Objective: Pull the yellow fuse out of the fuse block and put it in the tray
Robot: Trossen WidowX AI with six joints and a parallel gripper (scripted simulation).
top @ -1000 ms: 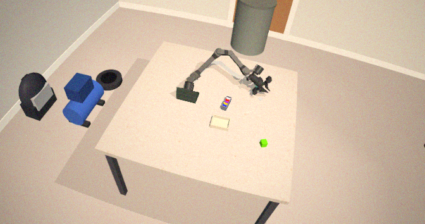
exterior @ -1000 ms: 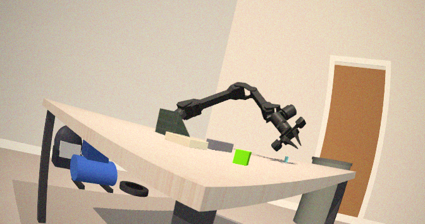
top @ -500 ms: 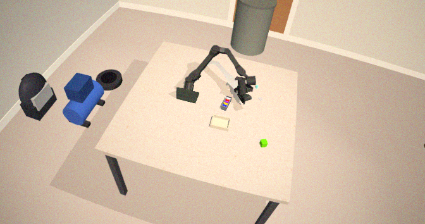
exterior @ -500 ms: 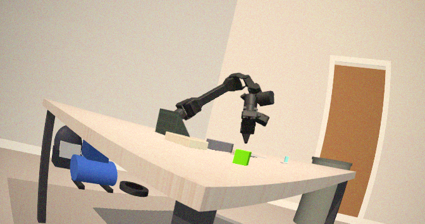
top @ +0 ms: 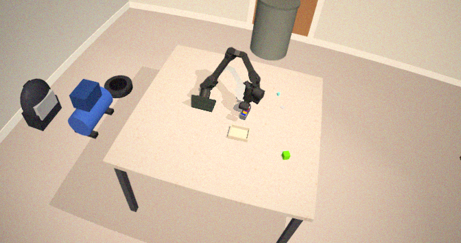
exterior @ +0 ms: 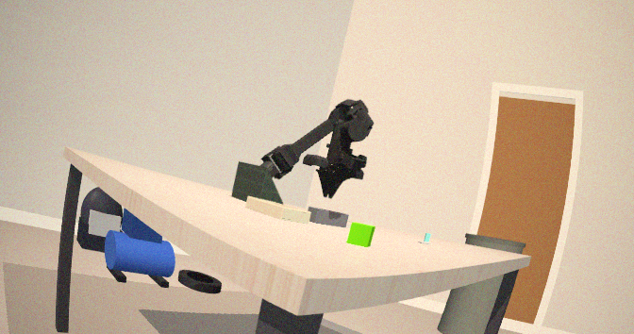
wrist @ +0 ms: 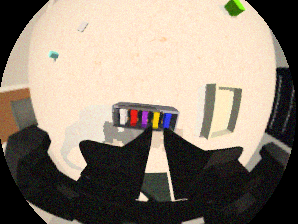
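My gripper tip is 50 mm above the yellow fuse. The rest, counted from my gripper tip: tray (10 mm ahead, 180 mm to the right, 70 mm below); then small cyan piece (180 mm ahead, 310 mm to the left, 60 mm below); then green cube (340 mm ahead, 240 mm to the right, 50 mm below).
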